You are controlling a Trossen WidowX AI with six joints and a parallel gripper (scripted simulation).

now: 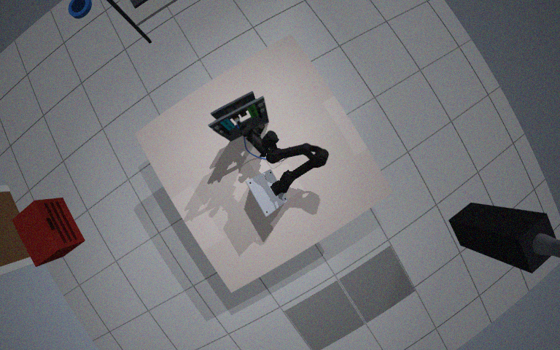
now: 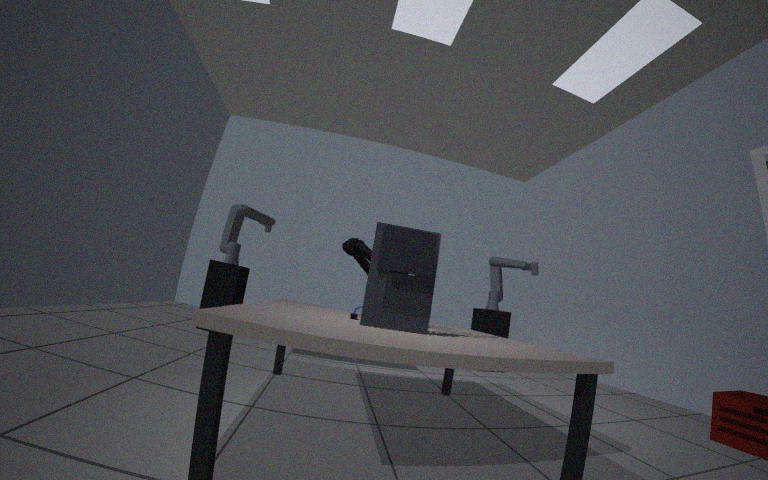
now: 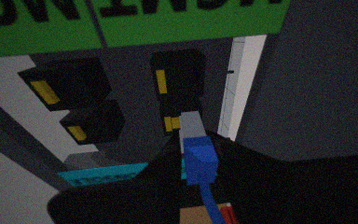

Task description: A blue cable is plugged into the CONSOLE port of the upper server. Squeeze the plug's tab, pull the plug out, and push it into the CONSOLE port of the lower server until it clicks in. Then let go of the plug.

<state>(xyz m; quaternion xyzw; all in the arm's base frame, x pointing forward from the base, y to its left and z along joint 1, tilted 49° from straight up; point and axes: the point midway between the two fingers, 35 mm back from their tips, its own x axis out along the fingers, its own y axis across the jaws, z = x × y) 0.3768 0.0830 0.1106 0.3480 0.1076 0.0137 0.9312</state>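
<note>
The blue plug lies right at my gripper tip.
</note>
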